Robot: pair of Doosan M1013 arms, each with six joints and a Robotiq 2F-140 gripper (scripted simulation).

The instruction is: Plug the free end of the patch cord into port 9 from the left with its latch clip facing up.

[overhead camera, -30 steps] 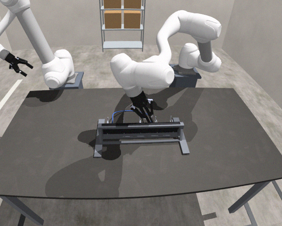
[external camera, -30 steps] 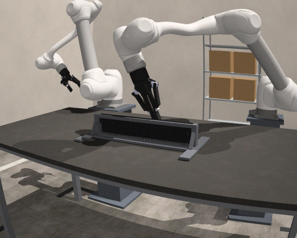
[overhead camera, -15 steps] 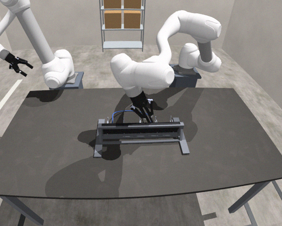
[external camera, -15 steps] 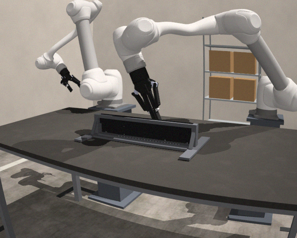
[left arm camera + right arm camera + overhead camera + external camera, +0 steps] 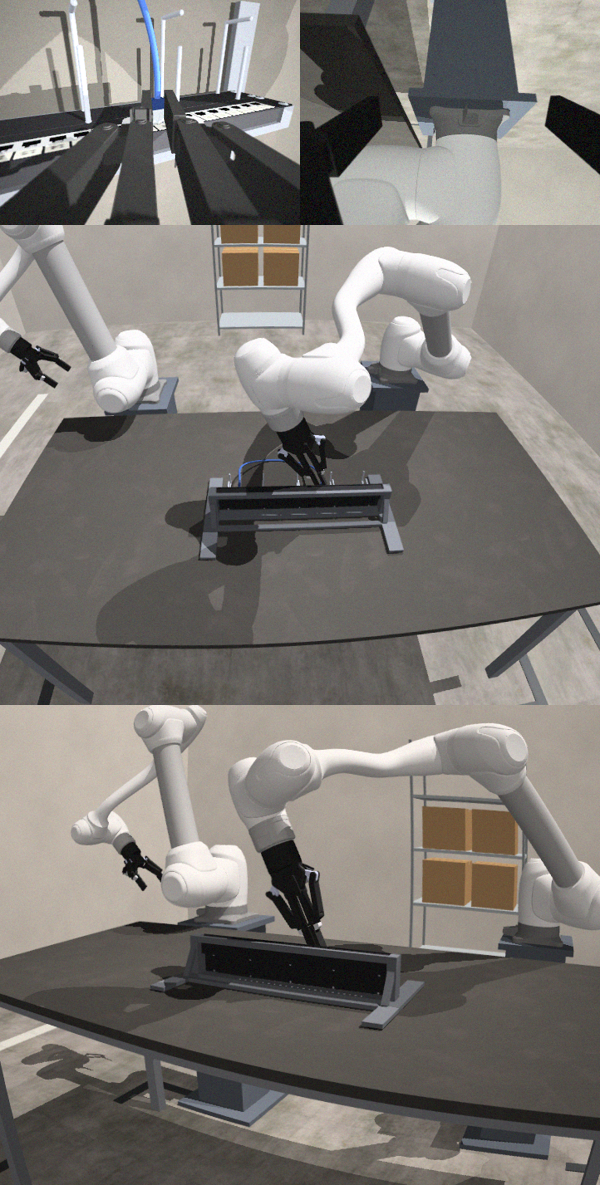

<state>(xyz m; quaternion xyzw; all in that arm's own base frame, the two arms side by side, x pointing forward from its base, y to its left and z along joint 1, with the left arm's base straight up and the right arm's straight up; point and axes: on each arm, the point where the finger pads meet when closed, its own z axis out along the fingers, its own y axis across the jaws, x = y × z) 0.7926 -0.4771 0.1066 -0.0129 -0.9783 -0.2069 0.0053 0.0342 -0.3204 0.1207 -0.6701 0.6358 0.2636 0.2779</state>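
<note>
Now: the white plug 20 mm ahead of my left hand, 10 mm to the left of it and 30 mm below it.
</note>
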